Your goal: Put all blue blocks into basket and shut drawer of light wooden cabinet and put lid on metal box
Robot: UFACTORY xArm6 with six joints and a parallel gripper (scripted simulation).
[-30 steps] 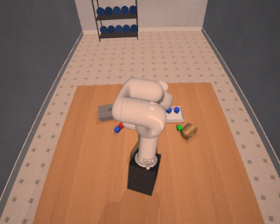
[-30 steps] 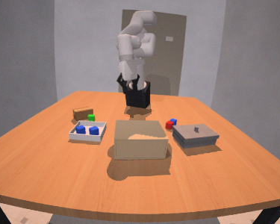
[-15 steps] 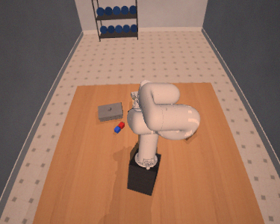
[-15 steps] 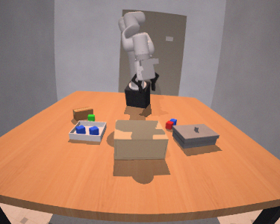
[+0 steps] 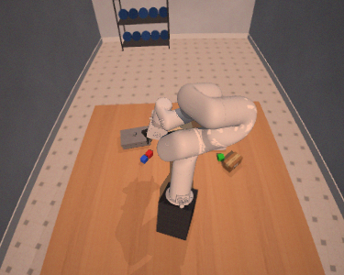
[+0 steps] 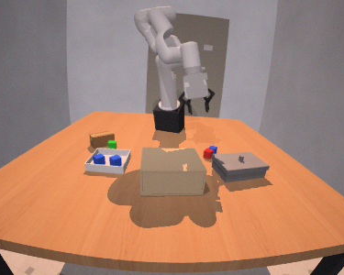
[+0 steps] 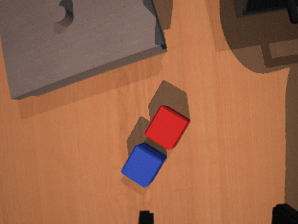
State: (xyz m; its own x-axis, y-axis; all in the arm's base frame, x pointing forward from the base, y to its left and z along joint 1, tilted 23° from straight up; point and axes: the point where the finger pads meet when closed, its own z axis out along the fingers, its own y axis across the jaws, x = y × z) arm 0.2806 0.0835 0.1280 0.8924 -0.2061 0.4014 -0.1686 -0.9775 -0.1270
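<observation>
The red block lies 7 cm ahead of my hand, 4 cm to the left of it and 18 cm below it. Also, from my hand: grey metal box 21 cm ahead, 11 cm to the left, 17 cm below; then drawer 21 cm ahead, 17 cm to the right, 16 cm below; then light wooden cabinet 22 cm ahead, 17 cm to the right, 16 cm below.
</observation>
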